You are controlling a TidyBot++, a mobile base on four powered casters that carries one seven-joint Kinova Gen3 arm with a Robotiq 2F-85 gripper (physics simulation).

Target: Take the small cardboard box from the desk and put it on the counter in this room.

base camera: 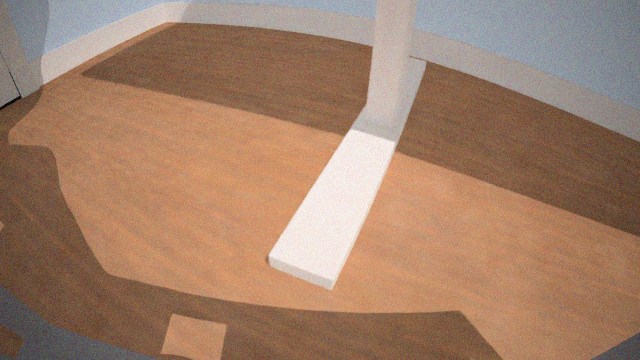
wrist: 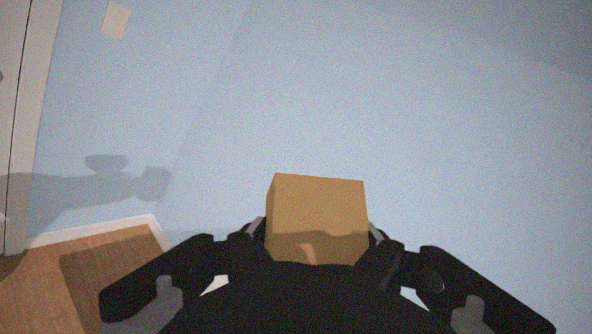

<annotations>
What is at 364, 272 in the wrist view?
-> My gripper.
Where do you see a small cardboard box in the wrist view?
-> At 315, 220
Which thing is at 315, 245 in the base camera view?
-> A white desk.
</annotations>
